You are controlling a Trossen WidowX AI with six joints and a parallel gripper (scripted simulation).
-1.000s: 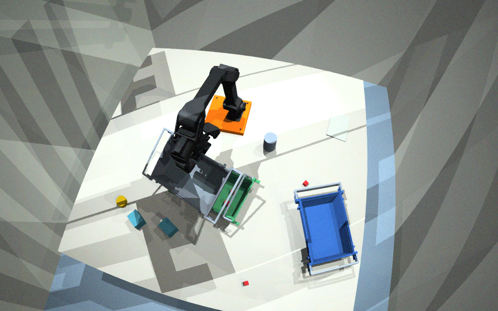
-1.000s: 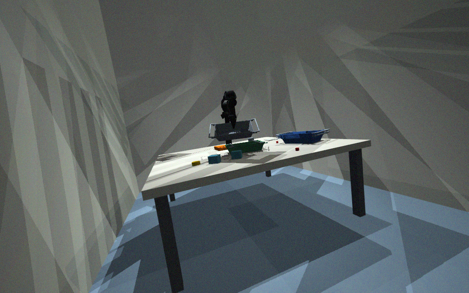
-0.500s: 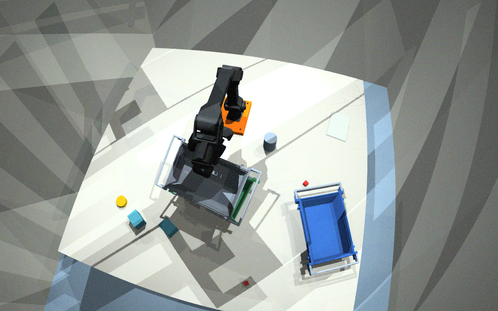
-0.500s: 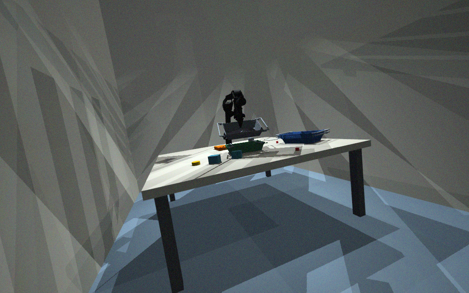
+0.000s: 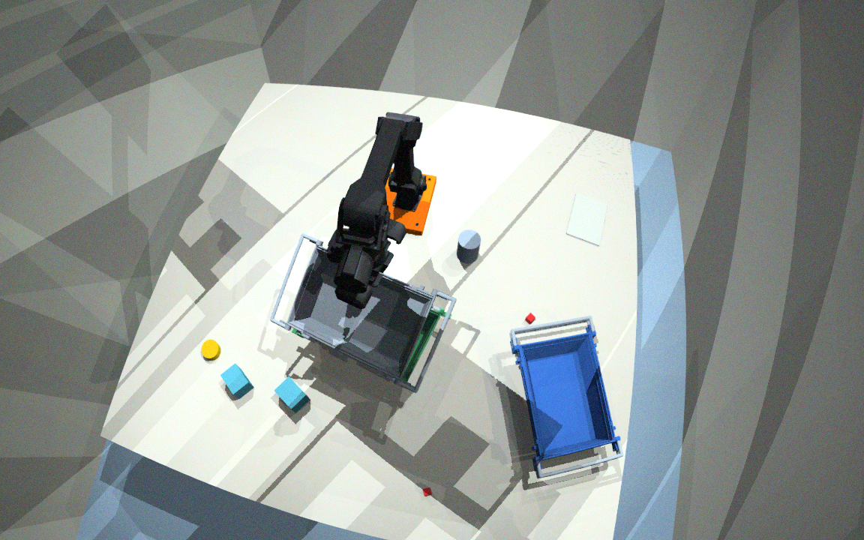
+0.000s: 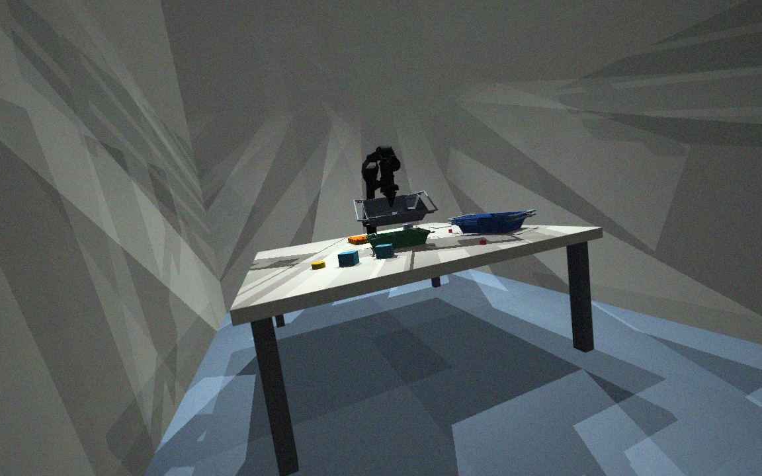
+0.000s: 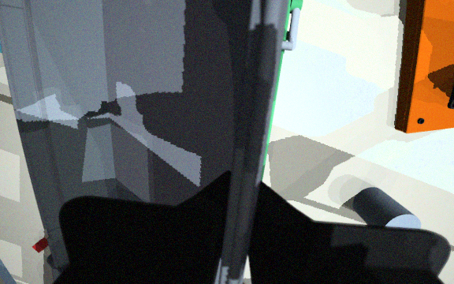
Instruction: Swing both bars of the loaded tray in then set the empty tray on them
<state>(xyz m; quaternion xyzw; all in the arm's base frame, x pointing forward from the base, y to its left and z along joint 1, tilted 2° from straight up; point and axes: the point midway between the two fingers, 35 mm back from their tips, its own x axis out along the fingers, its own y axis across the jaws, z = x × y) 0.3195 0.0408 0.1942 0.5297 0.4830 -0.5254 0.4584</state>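
My gripper tip is now 8 cm short of the grey tray and 1 cm to the left of it. The rest, counted from my gripper tip: white sheet 45 cm behind, 44 cm to the left, 18 cm below; then pale cylinder 23 cm behind, 15 cm below, 14 cm to the left; then yellow disc 38 cm to the right, 24 cm ahead, 17 cm below.
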